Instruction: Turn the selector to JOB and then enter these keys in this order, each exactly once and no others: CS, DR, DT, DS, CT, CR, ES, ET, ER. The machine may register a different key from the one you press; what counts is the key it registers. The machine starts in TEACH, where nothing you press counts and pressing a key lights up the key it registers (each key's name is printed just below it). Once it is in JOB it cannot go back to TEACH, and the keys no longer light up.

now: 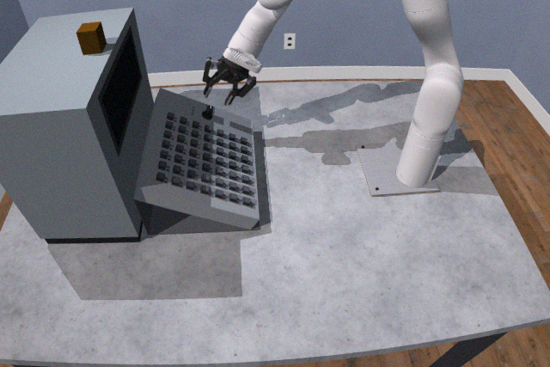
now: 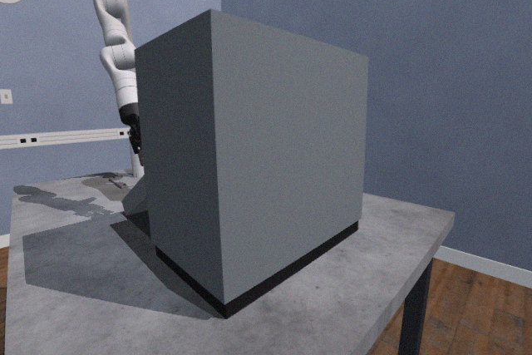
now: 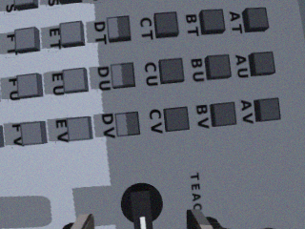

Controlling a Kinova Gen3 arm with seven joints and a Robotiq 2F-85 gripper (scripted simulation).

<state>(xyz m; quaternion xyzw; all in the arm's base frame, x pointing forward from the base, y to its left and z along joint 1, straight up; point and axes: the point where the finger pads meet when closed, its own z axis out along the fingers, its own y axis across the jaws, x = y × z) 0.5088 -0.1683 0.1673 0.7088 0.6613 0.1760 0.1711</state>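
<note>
The black selector knob lies 50 mm below my hand and 30 mm ahead of it. From my hand the other things lie so: key (130 mm to the left, 80 mm below); then sloped keypad (110 mm to the left, 100 mm below, 60 mm ahead).
</note>
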